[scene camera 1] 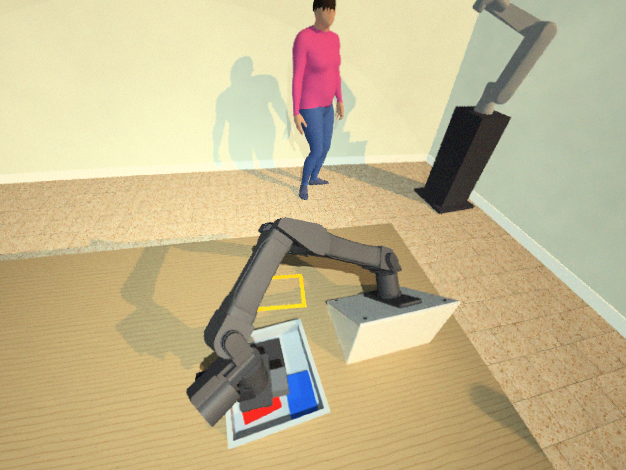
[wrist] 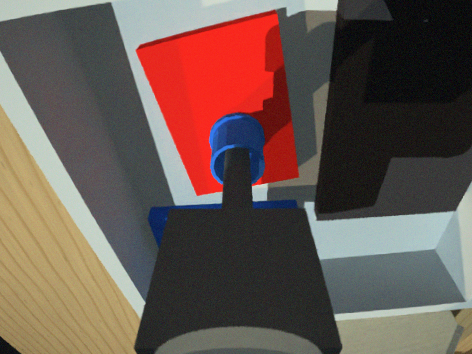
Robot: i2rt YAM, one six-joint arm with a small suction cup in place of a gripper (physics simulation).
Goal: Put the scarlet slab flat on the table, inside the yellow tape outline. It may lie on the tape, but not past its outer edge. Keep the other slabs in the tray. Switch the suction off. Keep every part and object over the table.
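Places are measured from the arm's base along level axes (x ahead, y left, z up), in millimetres.
Pixels of known places: hand, its tool point: (wrist: 237,129); arm's base, origin of its link: (scene camera 1: 389,299).
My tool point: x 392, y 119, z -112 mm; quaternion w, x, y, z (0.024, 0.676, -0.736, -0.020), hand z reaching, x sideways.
Observation:
For each thing: its top centre in the pictures, then the offset to it from my tool point. "spot": a spot on its surface instead.
- scarlet slab, centre of its top: (wrist: 229,122) (scene camera 1: 259,401) dx +10, dy +3, dz +10 mm
- blue slab, centre of its top: (wrist: 226,246) (scene camera 1: 300,393) dx -89, dy +16, dz +12 mm
- black slab, centre of its top: (wrist: 418,126) (scene camera 1: 257,359) dx +0, dy -96, dz +12 mm
- yellow tape outline, a spot on its surface: (scene camera 1: 303,290) spot: dx -185, dy -291, dz -1 mm
The scarlet slab (scene camera 1: 261,410) (wrist: 225,70) lies in the white tray (scene camera 1: 315,367) (wrist: 50,162), partly hidden by my arm in the scene view. My gripper, a blue suction cup (wrist: 237,145), is pressed on the slab's face, near its short edge beside the blue slab; the scene view hides the cup. The cup looks slightly squashed and is shut on the scarlet slab. The blue slab (scene camera 1: 302,392) (wrist: 276,204) and a black slab (scene camera 1: 274,349) (wrist: 350,185) are in the tray too. The yellow tape outline (scene camera 1: 303,290) lies on the table behind the tray, its left part hidden by my arm.
The pale pedestal (scene camera 1: 394,333) under my arm's base stands right of the tray and outline. The wooden table's right edge (scene camera 1: 485,361) runs beyond it. A person (scene camera 1: 317,70) in pink stands on the floor behind the table. Another arm stands on a black column (scene camera 1: 462,156) at the back right.

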